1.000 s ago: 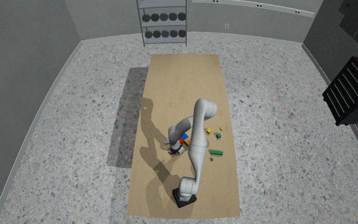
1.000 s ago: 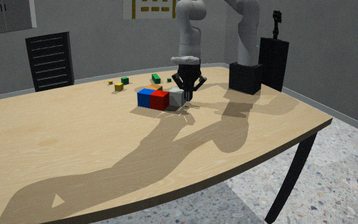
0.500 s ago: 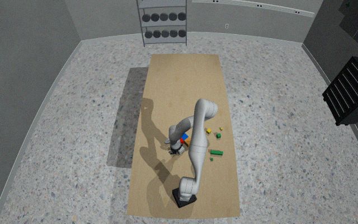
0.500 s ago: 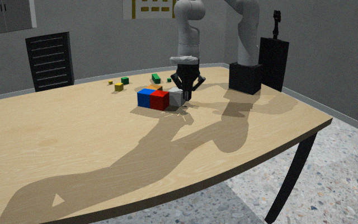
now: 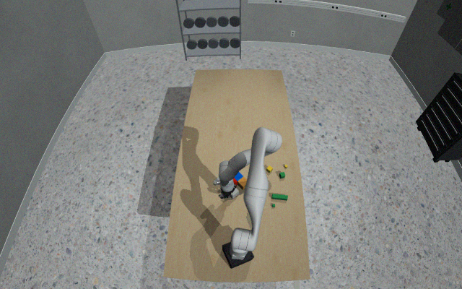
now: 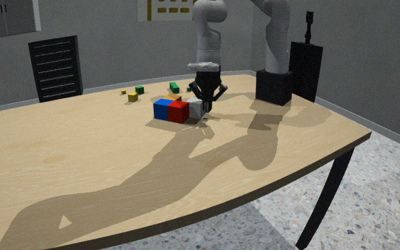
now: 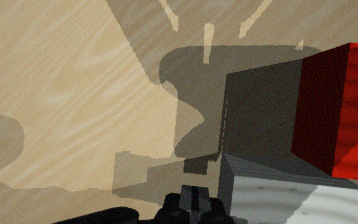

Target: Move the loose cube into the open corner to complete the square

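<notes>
Now: the red cube 10 cm ahead of my hand, 1 cm to the right of it and 1 cm below it. From my hand the other things lie so: blue cube (13 cm ahead, 4 cm to the right, 1 cm below); long green block (32 cm to the right, 3 cm ahead, 2 cm below); white cube (3 cm to the right, 3 cm ahead, 1 cm below).
</notes>
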